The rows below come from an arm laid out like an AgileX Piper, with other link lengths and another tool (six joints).
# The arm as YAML. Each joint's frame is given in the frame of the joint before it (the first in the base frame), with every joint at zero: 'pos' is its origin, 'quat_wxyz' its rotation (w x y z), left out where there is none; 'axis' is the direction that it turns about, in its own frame. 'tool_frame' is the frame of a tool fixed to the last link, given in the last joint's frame.
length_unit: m
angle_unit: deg
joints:
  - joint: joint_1
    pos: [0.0, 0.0, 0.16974]
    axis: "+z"
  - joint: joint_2
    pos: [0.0, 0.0, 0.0]
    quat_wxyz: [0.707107, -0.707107, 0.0, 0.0]
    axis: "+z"
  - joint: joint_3
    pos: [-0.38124, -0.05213, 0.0]
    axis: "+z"
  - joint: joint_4
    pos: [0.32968, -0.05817, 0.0]
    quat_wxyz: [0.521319, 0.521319, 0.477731, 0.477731]
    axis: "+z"
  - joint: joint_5
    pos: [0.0, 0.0, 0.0]
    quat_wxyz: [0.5, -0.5, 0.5, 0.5]
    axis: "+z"
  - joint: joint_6
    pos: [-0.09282, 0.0, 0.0]
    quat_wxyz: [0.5, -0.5, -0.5, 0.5]
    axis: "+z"
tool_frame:
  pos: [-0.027, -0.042, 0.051]
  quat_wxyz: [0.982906, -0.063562, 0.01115, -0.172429]
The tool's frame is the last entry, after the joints.
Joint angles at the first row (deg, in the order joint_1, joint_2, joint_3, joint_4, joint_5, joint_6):
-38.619, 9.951, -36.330, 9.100, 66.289, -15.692
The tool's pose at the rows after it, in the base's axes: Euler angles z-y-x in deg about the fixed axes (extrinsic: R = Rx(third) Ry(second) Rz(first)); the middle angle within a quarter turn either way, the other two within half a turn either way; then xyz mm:
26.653 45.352 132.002 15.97 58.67 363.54
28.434 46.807 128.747 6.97 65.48 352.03
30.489 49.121 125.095 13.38 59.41 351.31
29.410 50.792 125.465 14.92 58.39 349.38
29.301 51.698 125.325 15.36 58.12 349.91
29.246 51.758 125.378 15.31 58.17 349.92
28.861 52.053 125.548 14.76 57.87 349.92
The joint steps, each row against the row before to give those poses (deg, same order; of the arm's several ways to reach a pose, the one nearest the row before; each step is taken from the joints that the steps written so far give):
-0.002, -5.849, 1.791, -0.075, 1.400, -0.019
0.081, -4.236, 1.440, -0.001, 0.155, -0.413
1.048, -0.245, 1.395, 0.221, -4.353, -0.843
1.309, -0.001, 0.670, 0.501, -1.172, -0.722
0.695, 0.000, 0.121, 0.187, -0.621, -0.135
0.061, -0.001, 0.000, 0.014, 0.000, 0.000
0.479, 0.002, -0.001, -0.158, -0.059, 0.000

